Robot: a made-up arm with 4 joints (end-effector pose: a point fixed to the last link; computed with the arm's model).
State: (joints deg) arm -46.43 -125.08 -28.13 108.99
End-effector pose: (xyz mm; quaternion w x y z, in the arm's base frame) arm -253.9 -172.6 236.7 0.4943 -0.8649 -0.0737 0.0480
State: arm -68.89 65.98 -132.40 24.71
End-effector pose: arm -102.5 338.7 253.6 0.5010 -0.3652 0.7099 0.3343
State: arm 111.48 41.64 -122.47 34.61
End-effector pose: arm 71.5 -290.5 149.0 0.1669 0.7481 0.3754 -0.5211
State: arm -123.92 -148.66 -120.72 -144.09
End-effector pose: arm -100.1 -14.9 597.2 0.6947 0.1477 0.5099 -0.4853
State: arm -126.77 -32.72 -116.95 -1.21
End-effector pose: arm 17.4 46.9 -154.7 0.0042 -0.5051 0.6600 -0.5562
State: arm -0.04 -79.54 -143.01 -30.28
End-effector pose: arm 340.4 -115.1 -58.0 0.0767 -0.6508 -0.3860 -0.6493
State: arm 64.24 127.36 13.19 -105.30
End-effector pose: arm 45.2 -131.3 219.2 0.3764 -0.8821 0.1319 -0.2509
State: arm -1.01 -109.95 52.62 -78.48
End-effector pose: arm 39.6 -238.4 155.4 0.6276 0.6578 -0.4134 -0.0499
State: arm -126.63 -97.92 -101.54 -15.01
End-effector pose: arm -182.0 -208.4 37.0 0.4154 0.6804 -0.1526 0.5841
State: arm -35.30 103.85 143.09 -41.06
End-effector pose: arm -464.5 -82.1 436.9 0.3081 -0.5717 -0.2783 0.7076
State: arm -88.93 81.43 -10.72 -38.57
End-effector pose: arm -99.2 159.8 344.9 0.3884 0.2122 0.6179 -0.6499
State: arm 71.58 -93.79 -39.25 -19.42
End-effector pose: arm 109.5 85.0 9.3 0.6859 0.3296 -0.6457 0.0627
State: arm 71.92 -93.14 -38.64 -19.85
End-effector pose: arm 108.5 83.2 8.0 0.6884 0.3337 -0.6403 0.0689
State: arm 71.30 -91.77 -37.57 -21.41
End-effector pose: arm 106.9 79.0 6.3 0.6950 0.3371 -0.6313 0.0683
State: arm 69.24 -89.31 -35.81 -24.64
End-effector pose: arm 103.9 71.0 4.2 0.7083 0.3393 -0.6164 0.0569
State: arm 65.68 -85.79 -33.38 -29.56
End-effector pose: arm 98.6 59.6 2.8 0.7278 0.3398 -0.5949 0.0317
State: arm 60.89 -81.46 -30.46 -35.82
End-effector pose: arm 90.5 46.1 3.6 0.7510 0.3382 -0.5671 -0.0086
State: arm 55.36 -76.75 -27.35 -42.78
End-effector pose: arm 80.3 32.8 7.6 0.7732 0.3343 -0.5352 -0.0624
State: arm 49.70 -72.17 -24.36 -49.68
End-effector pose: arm 69.7 21.6 14.8 0.7900 0.3287 -0.5025 -0.1241
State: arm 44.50 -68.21 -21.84 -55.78
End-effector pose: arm 60.8 13.6 23.6 0.7986 0.3221 -0.4733 -0.1856
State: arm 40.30 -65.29 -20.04 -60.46
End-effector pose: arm 54.9 8.7 31.6 0.8000 0.3158 -0.4516 -0.2375
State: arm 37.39 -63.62 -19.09 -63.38
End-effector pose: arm 52.1 6.6 37.1 0.7969 0.3106 -0.4400 -0.2736
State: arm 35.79 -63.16 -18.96 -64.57
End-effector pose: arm 51.8 6.5 39.4 0.7925 0.3069 -0.4385 -0.2924
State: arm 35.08 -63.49 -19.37 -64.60
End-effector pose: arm 53.0 7.7 39.4 0.7881 0.3041 -0.4438 -0.2992
